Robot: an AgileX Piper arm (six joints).
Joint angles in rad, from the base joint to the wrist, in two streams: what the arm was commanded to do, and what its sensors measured. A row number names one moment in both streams.
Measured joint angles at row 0:
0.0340, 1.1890, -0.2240, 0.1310, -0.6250, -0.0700
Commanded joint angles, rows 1 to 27:
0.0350, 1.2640, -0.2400, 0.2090, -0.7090, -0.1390
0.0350, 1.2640, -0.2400, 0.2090, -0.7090, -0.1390
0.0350, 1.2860, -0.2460, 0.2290, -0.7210, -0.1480
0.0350, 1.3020, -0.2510, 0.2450, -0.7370, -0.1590
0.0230, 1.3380, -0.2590, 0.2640, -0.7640, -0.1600
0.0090, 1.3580, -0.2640, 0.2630, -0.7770, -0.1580
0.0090, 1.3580, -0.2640, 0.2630, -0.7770, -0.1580
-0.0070, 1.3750, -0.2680, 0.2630, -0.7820, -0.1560
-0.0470, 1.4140, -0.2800, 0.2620, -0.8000, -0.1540
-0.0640, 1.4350, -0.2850, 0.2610, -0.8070, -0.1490
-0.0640, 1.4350, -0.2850, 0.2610, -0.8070, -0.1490
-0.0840, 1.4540, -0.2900, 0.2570, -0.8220, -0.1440
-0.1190, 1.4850, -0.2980, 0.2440, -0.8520, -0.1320
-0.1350, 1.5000, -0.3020, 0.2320, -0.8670, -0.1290
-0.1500, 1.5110, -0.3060, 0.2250, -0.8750, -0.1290
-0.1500, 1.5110, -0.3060, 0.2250, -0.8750, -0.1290
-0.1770, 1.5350, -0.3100, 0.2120, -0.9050, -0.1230
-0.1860, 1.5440, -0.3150, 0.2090, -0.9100, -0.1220
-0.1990, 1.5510, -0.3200, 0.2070, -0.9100, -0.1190
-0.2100, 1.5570, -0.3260, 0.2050, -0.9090, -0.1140
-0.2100, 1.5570, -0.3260, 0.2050, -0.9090, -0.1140
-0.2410, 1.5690, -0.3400, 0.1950, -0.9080, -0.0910
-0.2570, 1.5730, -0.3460, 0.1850, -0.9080, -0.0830
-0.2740, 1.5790, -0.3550, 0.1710, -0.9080, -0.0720
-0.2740, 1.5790, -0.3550, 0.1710, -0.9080, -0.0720
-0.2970, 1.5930, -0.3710, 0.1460, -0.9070, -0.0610
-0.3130, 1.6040, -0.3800, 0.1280, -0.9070, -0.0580
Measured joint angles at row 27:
-0.2750, 1.5890, -0.3510, 0.1560, -0.8860, -0.0740
